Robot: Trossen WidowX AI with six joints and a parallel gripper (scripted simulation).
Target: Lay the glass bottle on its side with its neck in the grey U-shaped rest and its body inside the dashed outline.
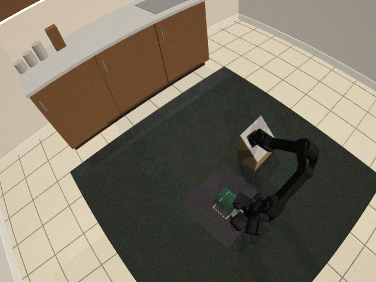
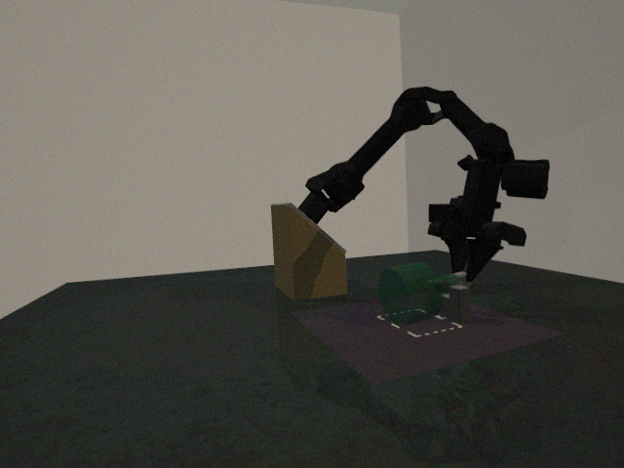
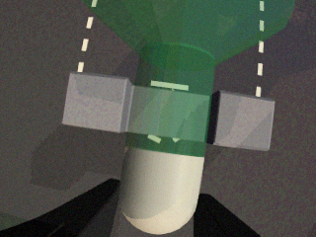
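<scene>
The green glass bottle is 50 mm to the right of my gripper tip. Also, from my gripper tip: grey mat (10 mm ahead, 110 mm to the right, 60 mm below).
</scene>
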